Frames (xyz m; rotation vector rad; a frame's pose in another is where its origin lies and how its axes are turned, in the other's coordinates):
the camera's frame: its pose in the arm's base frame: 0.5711 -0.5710 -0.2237 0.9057 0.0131 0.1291
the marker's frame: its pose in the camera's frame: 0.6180 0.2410 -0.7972 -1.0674 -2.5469 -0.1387
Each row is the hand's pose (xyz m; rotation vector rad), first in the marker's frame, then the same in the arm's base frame.
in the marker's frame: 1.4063 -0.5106 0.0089 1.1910 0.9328 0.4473
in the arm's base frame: -0.1753 0.0493 0.2389 0.1212 -1.3338 0.2582
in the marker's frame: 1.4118 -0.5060 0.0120 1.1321 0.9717 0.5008
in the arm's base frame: -0.1774 0.0546 0.2442 0.0745 -1.2788 0.2194
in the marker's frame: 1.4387 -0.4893 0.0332 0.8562 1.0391 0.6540
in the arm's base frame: -0.1936 0.0825 0.2645 -0.1172 -1.1400 0.0225
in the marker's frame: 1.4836 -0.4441 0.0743 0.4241 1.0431 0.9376
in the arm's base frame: -0.2120 0.1434 0.3057 -0.4805 -0.9161 -0.2284
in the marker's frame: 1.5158 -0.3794 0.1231 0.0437 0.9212 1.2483
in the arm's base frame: -0.2126 0.2211 0.3453 -0.8891 -0.7055 -0.3803
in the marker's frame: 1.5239 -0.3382 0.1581 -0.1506 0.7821 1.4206
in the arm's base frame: -0.2061 0.2733 0.3599 -1.1445 -0.6087 -0.4335
